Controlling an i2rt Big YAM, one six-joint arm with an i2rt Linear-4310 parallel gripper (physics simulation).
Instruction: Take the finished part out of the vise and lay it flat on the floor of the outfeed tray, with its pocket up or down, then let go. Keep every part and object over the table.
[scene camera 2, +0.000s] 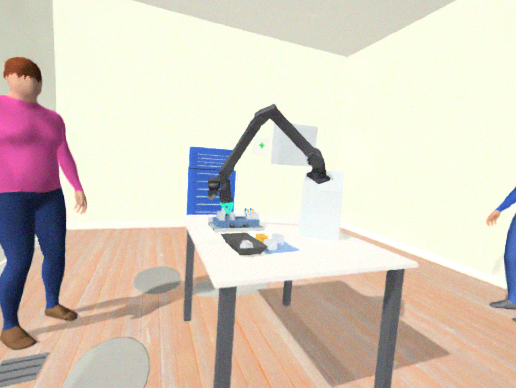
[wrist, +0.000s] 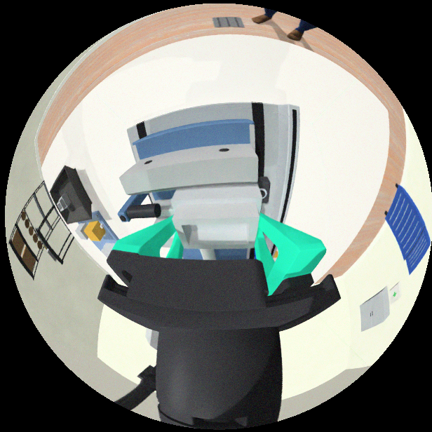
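Pixels of known places: arm's base, origin of the base link: (scene camera 2: 318, 177).
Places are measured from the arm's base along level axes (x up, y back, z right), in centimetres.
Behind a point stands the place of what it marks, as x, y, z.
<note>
The finished part (wrist: 217, 201), a pale grey block, is in the vise (scene camera 2: 243, 221) {-28.3, -39.6, 13.9} (wrist: 195, 137) beside its wide grey jaw (wrist: 192, 170). My gripper (scene camera 2: 227, 212) {-25.6, -47.2, 21.6} (wrist: 218, 215) has its green fingers against the left and right sides of the block and is shut on it. The part's underside and seating are hidden, and its pocket cannot be made out clearly. The dark outfeed tray (scene camera 2: 233, 240) {-31.8, -53.5, -10.5} (wrist: 80, 192) lies on the table nearer scene camera 2, apart from the vise. A small pale piece (scene camera 2: 246, 244) {-29.2, -52.7, -25.7} (wrist: 62, 203) is in the tray.
A blue mat (scene camera 2: 289, 248) {-32.6, -30.6, -24.9} beside the tray bears an orange block (scene camera 2: 261, 238) {-29.8, -41.4, -16.3} (wrist: 94, 231) and pale blocks (scene camera 2: 275, 240) {-31.7, -32.8, -14.6}. The vise handle (wrist: 142, 211) sticks out left in the wrist view. The arm stands on a white pedestal (scene camera 2: 321, 212) {-18.5, -3.6, -10.8}. A blue cabinet (scene camera 2: 202, 192) (wrist: 410, 230) stands beyond the table.
</note>
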